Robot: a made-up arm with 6 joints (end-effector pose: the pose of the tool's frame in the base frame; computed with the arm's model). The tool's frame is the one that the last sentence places. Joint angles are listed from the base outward.
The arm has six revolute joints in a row. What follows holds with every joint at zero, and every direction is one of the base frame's. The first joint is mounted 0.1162 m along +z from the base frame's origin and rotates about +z. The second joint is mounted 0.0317 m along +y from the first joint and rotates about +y. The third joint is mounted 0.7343 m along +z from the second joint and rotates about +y. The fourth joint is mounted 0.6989 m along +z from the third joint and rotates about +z. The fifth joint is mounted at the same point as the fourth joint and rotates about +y. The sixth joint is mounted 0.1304 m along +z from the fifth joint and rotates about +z. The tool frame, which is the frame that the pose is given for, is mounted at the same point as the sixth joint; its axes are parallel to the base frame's.
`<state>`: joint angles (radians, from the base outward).
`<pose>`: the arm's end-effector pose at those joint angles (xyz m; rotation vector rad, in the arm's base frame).
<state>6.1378 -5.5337 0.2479 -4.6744 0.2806 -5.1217</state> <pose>1.1891 -0.1056 1.1020 1.2929 0.4999 2.4602</pose>
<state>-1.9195 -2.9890 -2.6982 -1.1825 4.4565 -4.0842</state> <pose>0.0635 -0.2600 -0.0317 -0.3975 1.5281 -0.2223</pose>
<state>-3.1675 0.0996 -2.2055 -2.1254 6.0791 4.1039</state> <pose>0.6435 -0.0709 0.4373 -1.0477 1.8406 -0.9196</pose>
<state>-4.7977 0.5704 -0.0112 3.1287 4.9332 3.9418</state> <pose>0.0459 0.8896 1.2834 -0.7419 2.1001 1.4284</pose>
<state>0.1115 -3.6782 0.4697 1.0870 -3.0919 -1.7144</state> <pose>0.4109 0.0721 -1.0821 0.0669 0.0534 -2.6873</pose>
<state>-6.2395 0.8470 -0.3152 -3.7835 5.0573 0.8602</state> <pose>1.0125 0.0024 1.1930 1.9699 -1.2188 2.1148</pose>
